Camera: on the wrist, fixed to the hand. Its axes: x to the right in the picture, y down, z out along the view.
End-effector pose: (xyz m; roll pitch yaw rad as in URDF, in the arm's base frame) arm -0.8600 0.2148 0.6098 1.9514 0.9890 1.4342
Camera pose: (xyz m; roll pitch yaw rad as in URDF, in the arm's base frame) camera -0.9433 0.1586 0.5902 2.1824 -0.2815 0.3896
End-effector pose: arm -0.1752 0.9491 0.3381 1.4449 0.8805 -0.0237
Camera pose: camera -0.2605 0.9842 0.2936 2.0401 -0.5712 -0.5977
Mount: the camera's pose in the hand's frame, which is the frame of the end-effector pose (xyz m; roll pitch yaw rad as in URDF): -0.0205 -0.0898 -0.0447 0.1387 -0.6002 1.5308
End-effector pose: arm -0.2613 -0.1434 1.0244 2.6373 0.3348 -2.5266
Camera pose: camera -0.1865 -0.2133 1.0271 2.9245 0.1018 2.1854
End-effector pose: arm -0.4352 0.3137 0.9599 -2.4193 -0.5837 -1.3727
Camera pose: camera -0.4116 0.3881 1.0261 -1.7954 0.9113 -1.7845
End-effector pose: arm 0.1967 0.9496 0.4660 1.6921 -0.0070 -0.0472
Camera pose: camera 0.1794 1.0057 0.3821 -3.0524 -0.8486 -1.5760
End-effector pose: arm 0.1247 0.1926 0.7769 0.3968 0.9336 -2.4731
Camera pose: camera 0.1415 0.2894 0.7482 1.3118 -0.4927 -1.8102
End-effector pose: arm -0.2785 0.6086 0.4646 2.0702 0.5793 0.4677
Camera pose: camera -0.3590 0.6601 0.4278 2.6139 -0.3697 -0.8028
